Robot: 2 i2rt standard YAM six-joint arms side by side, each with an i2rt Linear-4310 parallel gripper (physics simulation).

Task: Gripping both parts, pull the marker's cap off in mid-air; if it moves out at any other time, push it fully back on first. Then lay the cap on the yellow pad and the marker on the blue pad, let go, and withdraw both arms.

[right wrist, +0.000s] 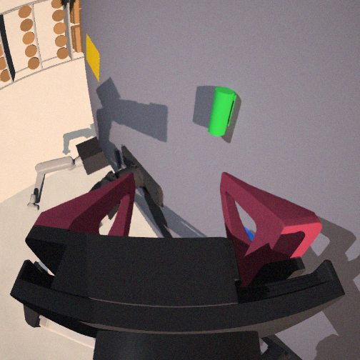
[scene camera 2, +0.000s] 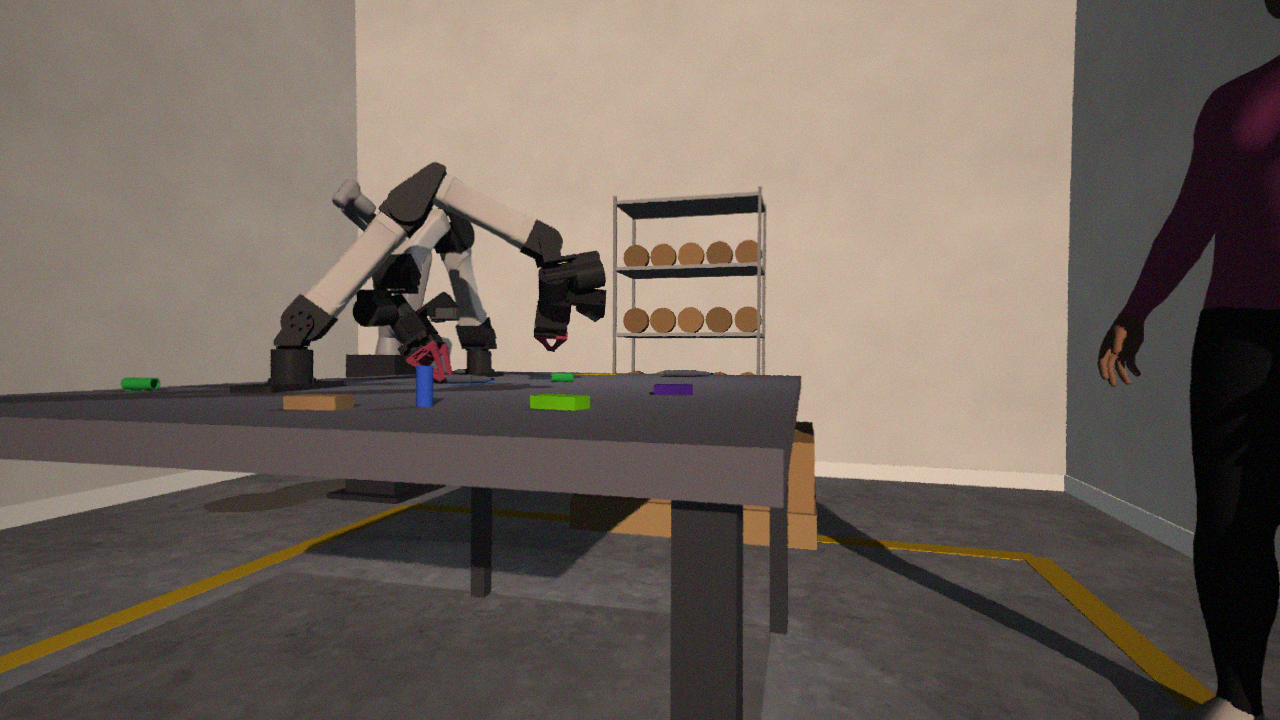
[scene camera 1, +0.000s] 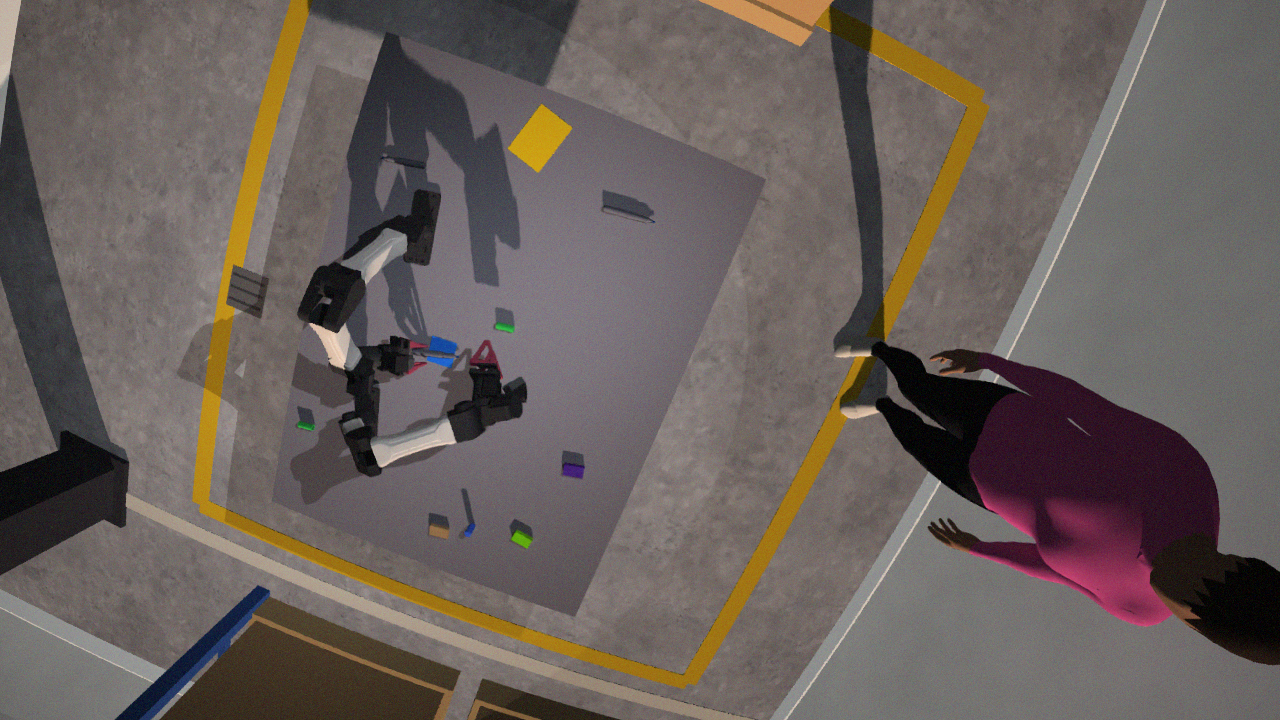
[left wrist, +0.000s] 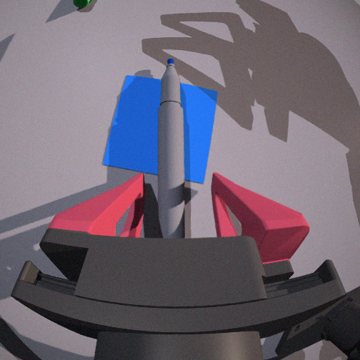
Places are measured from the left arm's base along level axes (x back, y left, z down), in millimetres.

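Where they show: left gripper, between the fingertips: (scene camera 2: pixel 446 380) (scene camera 1: pixel 426 354); right gripper, between the fingertips: (scene camera 2: pixel 552 339) (scene camera 1: pixel 489 345); left arm's base, origin of its link: (scene camera 1: pixel 423 227); right arm's base, origin of its link: (scene camera 2: pixel 292 389) (scene camera 1: pixel 367 416).
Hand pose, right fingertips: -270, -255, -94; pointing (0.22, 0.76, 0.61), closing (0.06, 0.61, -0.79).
Note:
Each offset is from my right fingertips to the centre of the thing, as dx, dy, dz.
The grey marker body {+171, -85, +85} (scene camera 1: pixel 438 354) (left wrist: pixel 171 130), uncapped with a blue tip, lies across the blue pad {+158, -77, +94} (scene camera 1: pixel 441 343) (left wrist: pixel 135 125), both ends past its edges. My left gripper (scene camera 1: pixel 420 355) (scene camera 2: pixel 438 375) (left wrist: pixel 177 180) is open, low over the marker's rear part, one finger on each side with gaps. The green cap {-13, +39, +85} (scene camera 1: pixel 504 327) (scene camera 2: pixel 562 377) (right wrist: pixel 220 112) lies on its side on the bare table, off both pads. My right gripper (scene camera 1: pixel 486 345) (scene camera 2: pixel 551 347) (right wrist: pixel 177 179) is open and empty, above the table near the cap. The yellow pad {+4, +556, +94} (scene camera 1: pixel 539 138) (right wrist: pixel 93 57) is at the table's upper part in scene camera 1.
Another green cylinder {+558, -417, +84} (scene camera 1: pixel 305 426) (scene camera 2: pixel 140 383) and a grey pen-like object {-276, +416, +85} (scene camera 1: pixel 628 214) lie apart. A purple block {-290, -336, +86} (scene camera 1: pixel 572 470) (scene camera 2: pixel 673 389), a light-green block {-179, -614, +86} (scene camera 1: pixel 521 539) (scene camera 2: pixel 560 402), a tan block {+86, -662, +86} (scene camera 1: pixel 438 531) (scene camera 2: pixel 318 402) and an upright blue cylinder {-14, -617, +70} (scene camera 1: pixel 469 530) (scene camera 2: pixel 424 386) stand on the table.

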